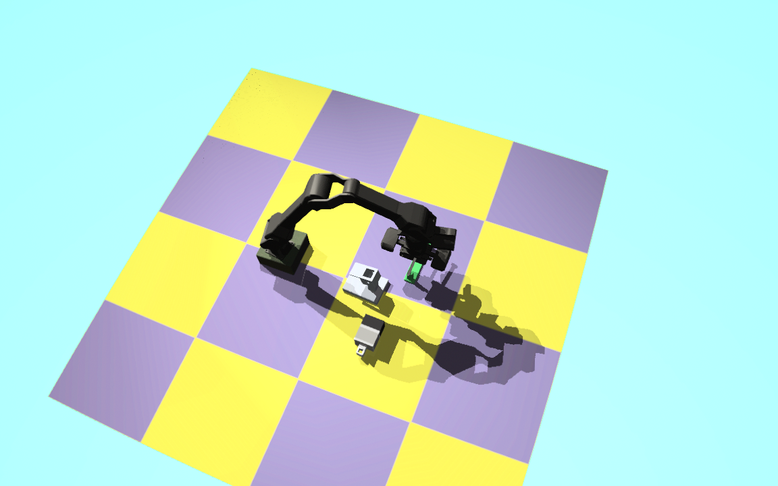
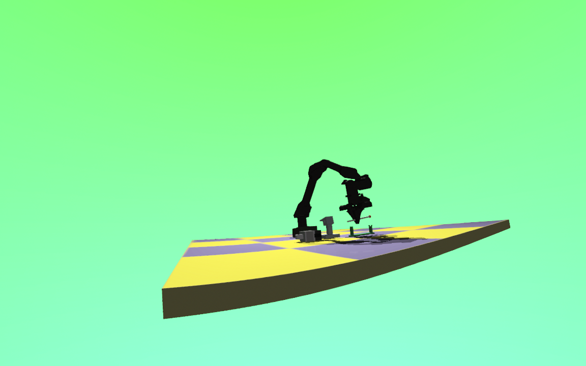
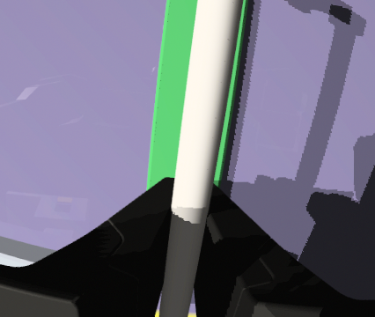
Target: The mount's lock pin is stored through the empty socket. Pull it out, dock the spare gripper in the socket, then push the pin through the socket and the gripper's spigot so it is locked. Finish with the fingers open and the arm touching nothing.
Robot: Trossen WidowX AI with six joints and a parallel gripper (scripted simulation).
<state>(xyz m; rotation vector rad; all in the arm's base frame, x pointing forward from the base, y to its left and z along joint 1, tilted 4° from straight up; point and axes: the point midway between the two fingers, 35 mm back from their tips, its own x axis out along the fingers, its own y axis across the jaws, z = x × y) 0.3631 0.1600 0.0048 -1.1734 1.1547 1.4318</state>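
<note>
Now: the green cradle 2 cm to the left of my gripper tip and 3 cm below it. From my gripper tip the other things lie so: spare gripper: 26 cm to the right, 3 cm below; then socket: 9 cm behind, 12 cm to the right.
</note>
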